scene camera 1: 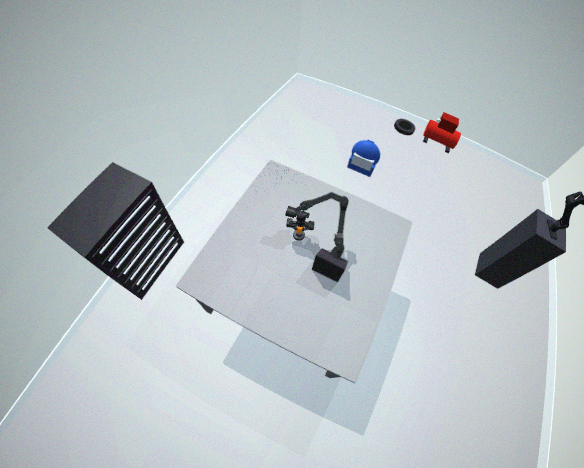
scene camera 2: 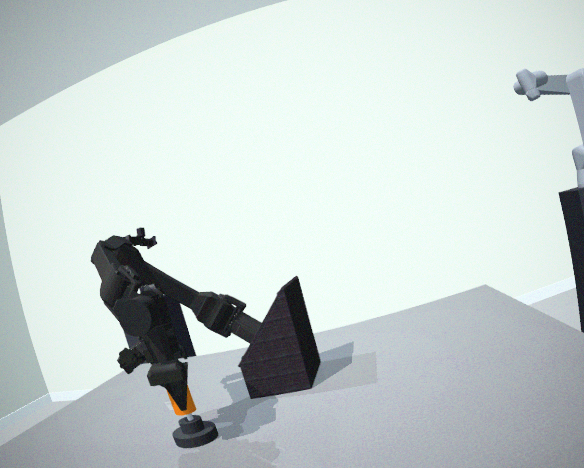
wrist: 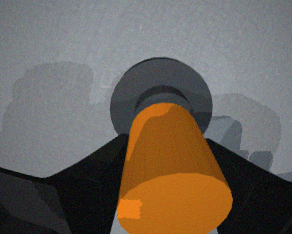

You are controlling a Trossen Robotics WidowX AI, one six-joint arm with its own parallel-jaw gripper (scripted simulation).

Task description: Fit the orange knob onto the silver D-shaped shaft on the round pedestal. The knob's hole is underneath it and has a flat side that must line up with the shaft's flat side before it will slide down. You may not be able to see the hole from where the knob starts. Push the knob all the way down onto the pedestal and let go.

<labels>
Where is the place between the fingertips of my gripper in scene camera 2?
184,406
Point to an orange knob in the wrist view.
169,172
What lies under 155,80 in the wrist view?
A dark round pedestal.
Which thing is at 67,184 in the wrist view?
My gripper.
</labels>
